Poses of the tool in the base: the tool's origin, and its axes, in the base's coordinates. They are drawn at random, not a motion.
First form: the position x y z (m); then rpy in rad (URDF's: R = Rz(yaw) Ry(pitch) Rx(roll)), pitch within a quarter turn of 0, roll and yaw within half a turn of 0.
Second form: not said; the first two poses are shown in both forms.
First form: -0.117 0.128 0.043 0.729 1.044 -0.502
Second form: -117 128 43 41.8 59.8 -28.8
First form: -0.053 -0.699 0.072 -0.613 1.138 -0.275
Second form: -53 -699 72 -35.1 65.2 -15.8
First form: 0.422 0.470 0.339 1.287 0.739 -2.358
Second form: 422 470 339 73.7 42.3 -135.1
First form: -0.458 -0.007 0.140 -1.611 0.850 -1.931
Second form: -458 -7 140 -92.3 48.7 -110.6
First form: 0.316 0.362 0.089 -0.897 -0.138 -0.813
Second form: 316 362 89 -51.4 -7.9 -46.6
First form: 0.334 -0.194 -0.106 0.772 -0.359 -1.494
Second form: 334 -194 -106 44.2 -20.6 -85.6
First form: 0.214 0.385 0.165 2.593 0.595 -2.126
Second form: 214 385 165 148.6 34.1 -121.8
